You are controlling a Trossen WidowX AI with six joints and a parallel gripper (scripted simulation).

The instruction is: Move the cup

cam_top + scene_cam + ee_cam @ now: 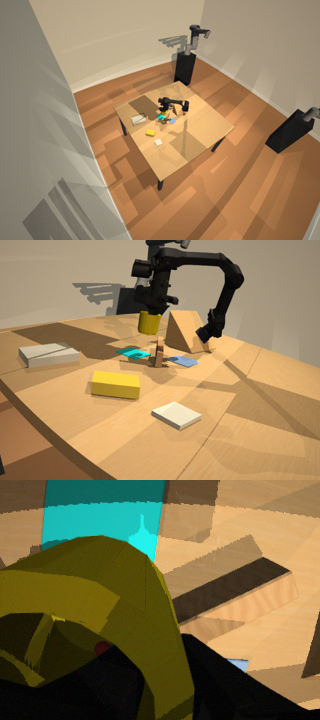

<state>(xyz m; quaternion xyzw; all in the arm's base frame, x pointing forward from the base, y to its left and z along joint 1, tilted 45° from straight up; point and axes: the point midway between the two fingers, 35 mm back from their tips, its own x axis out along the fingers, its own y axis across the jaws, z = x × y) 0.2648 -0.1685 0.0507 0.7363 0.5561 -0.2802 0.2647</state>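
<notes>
Now: the cyan pad 12 cm below my gripper tip, 5 cm ahead of it and 4 cm to the right of it. From my gripper tip the other things lie so: yellow block 33 cm ahead, 10 cm to the left, 9 cm below; then yellow cup 2 cm ahead; then wooden slat 9 cm below, 4 cm to the left, 1 cm ahead.
</notes>
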